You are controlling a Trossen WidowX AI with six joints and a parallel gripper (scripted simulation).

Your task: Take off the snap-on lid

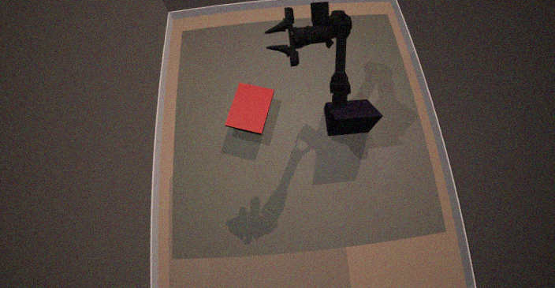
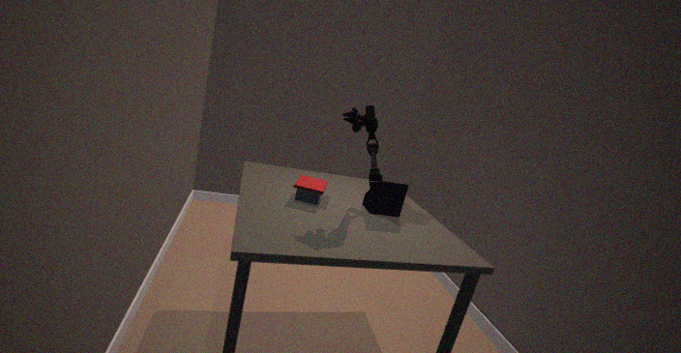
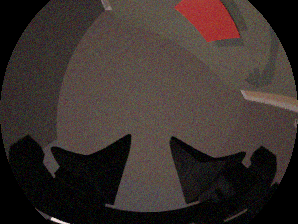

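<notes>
Right now the red lid is 450 mm below my gripper tip, 110 mm ahead of it and 40 mm to the left of it. Round my gripper tip: blue storage box: 490 mm below, 110 mm ahead, 40 mm to the left.
</notes>
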